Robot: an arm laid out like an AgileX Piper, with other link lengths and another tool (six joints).
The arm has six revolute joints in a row. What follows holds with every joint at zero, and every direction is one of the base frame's.
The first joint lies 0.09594 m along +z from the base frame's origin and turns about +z.
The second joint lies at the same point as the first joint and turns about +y.
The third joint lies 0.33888 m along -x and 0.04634 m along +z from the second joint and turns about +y.
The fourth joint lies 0.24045 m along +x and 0.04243 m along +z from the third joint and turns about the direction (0.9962, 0, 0.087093).
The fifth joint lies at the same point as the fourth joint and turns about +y.
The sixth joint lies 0.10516 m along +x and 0.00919 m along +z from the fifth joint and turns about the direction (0.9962, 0, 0.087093).
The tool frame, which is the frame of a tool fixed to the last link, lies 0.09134 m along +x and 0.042 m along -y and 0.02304 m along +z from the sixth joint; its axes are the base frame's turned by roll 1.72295, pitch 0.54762 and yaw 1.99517 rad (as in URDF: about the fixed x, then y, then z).
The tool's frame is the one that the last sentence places.
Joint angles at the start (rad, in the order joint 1, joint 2, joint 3, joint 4, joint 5, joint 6):
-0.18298 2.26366 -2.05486 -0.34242 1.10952 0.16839
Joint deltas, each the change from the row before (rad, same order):
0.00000 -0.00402 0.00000 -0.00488 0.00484 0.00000
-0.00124 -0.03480 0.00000 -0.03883 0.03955 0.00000
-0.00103 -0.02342 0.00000 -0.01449 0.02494 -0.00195
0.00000 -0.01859 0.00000 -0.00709 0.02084 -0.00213
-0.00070 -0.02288 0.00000 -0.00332 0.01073 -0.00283
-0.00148 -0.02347 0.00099 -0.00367 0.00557 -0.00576
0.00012 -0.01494 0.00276 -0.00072 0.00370 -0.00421
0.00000 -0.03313 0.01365 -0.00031 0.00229 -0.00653
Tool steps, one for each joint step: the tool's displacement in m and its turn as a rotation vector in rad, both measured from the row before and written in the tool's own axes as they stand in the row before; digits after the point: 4 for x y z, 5 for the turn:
-0.0003 -0.0010 -0.0026 0.00302 -0.00420 0.00027
-0.0028 -0.0089 -0.0226 0.02228 -0.03487 0.00522
-0.0008 -0.0058 -0.0139 0.00858 -0.01443 0.00533
0.0004 -0.0045 -0.0104 0.00567 -0.00714 0.00463
0.0000 -0.0031 -0.0127 -0.00813 -0.00992 0.00204
-0.0006 -0.0026 -0.0130 -0.01072 -0.01214 -0.00170
0.0005 -0.0016 -0.0074 -0.00549 -0.00511 -0.00231
0.0015 -0.0039 -0.0143 -0.01227 -0.00896 -0.00447

